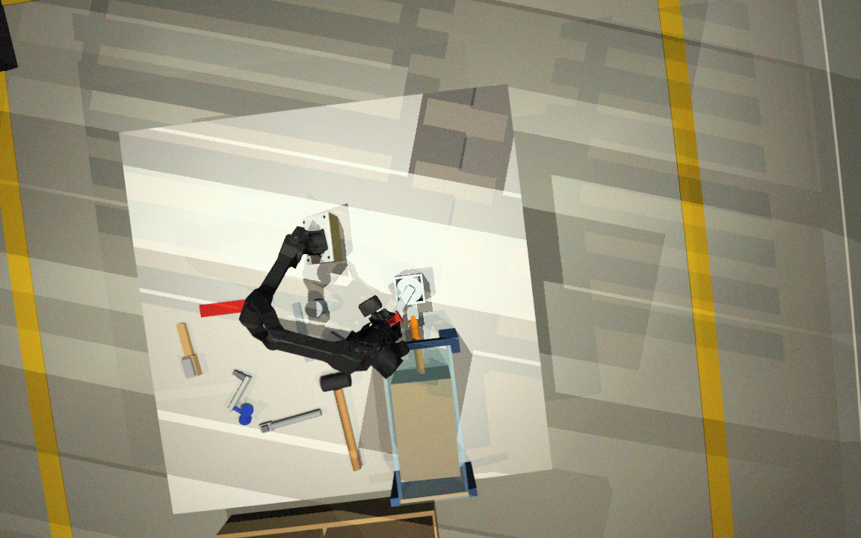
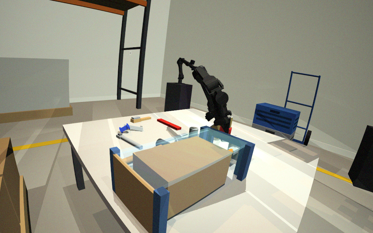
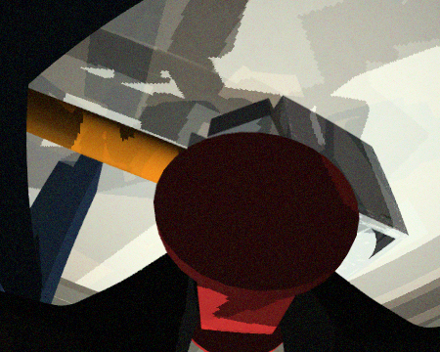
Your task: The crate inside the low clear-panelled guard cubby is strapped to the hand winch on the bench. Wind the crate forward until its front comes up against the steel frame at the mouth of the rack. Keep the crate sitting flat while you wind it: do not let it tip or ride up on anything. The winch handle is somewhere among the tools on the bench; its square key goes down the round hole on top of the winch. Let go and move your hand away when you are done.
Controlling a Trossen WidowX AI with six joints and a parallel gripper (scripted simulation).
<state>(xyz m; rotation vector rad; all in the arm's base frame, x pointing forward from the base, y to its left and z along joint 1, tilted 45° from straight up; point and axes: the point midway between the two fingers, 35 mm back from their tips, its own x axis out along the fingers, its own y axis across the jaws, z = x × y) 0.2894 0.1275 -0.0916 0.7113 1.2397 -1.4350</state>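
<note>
My gripper tip is 2 cm past the red-knobbed winch handle, 1 cm to the right of it and 3 cm above it. Round my gripper tip: grey block (5 cm ahead, 23 cm to the right, 12 cm below); then winch (8 cm behind, 5 cm to the left, 10 cm below); then red knob (1 cm to the right).
</note>
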